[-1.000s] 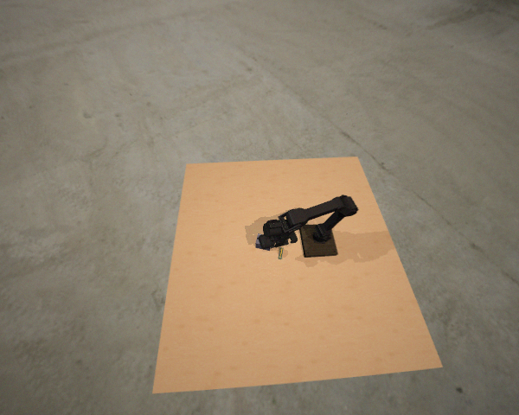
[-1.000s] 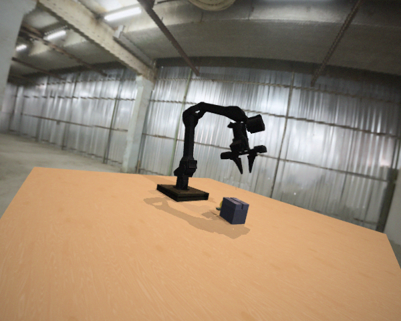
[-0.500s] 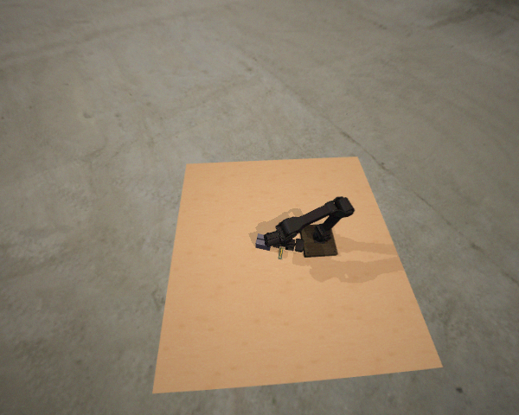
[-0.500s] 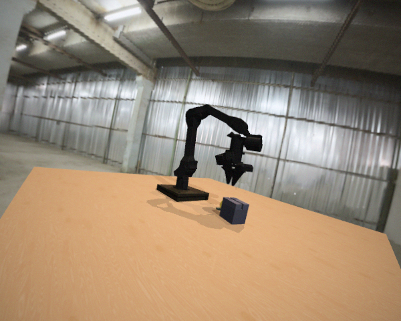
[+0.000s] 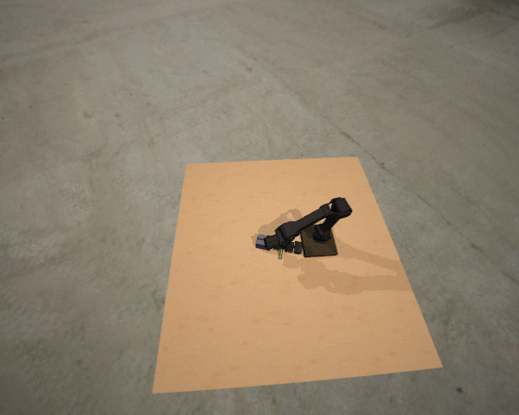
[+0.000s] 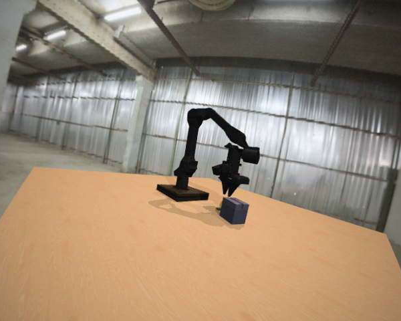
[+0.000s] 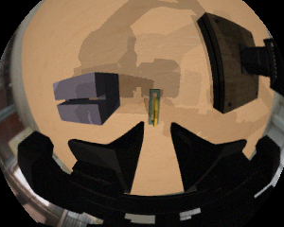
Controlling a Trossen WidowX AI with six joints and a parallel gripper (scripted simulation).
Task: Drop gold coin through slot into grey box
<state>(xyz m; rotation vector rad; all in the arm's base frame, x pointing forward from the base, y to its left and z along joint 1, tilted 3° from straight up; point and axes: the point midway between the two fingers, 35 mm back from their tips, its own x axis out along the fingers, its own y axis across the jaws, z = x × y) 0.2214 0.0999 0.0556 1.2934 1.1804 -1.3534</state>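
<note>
Now: the gold coin 4 cm below my gripper tip.
</note>
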